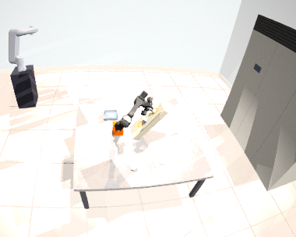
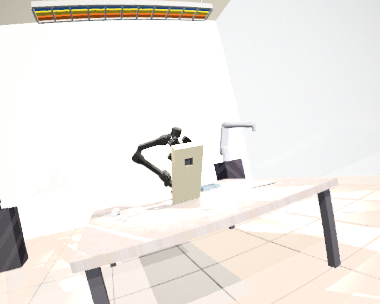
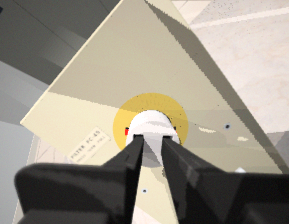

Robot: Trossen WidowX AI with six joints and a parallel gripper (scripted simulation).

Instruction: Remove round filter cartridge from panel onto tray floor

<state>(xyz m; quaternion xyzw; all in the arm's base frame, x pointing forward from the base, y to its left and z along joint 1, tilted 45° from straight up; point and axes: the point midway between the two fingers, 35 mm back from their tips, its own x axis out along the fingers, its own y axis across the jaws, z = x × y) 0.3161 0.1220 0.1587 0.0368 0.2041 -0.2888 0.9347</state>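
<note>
The white round filter cartridge is 1 cm ahead of my gripper tip and 1 cm below it. Also, from my gripper tip: shallow bluish tray 35 cm behind, 31 cm to the left, 29 cm below.
</note>
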